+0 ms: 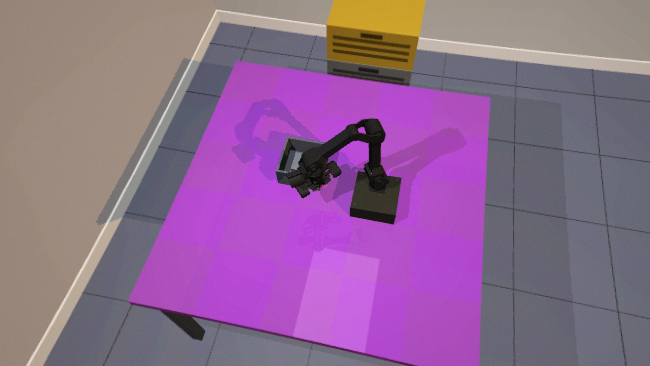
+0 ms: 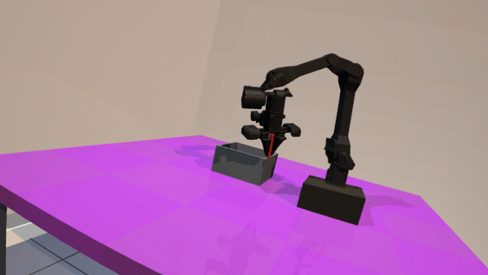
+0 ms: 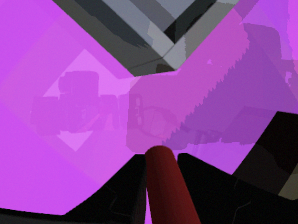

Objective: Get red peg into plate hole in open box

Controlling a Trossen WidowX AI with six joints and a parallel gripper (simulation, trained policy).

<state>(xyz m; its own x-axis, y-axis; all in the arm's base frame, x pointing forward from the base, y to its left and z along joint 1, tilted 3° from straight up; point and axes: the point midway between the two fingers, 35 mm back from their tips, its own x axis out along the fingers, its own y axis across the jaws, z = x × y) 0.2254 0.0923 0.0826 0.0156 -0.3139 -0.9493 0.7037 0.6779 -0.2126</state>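
Right now my gripper tip is 13 cm to the left of the plate, 11 cm short of it and 7 cm above it. Also, from my gripper tip: grey box (13 cm to the right, 11 cm ahead, 9 cm below); then red peg (3 cm above, 1 cm to the left).
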